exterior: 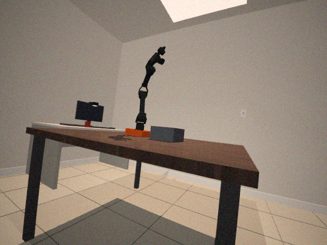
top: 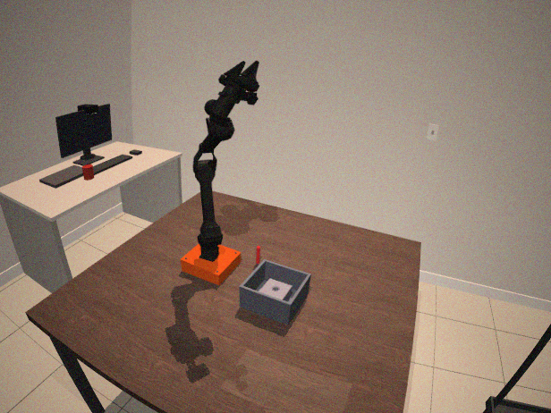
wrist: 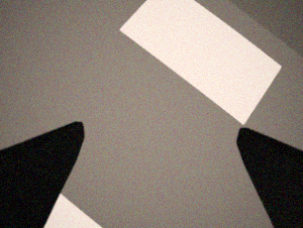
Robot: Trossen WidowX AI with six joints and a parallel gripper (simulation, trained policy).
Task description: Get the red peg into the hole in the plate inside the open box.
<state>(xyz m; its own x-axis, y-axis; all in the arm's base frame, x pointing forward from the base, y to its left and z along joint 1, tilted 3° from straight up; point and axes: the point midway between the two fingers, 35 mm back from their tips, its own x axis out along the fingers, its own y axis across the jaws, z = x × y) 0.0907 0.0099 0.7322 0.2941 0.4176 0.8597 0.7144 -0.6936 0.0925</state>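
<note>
Right now my gripper tip is 770 mm above the red peg, 80 mm to the right of it and 40 mm short of it. The rest, counted from my gripper tip: plate: 770 mm below, 170 mm ahead, 130 mm to the right; grey box: 780 mm below, 170 mm ahead, 130 mm to the right.
</note>
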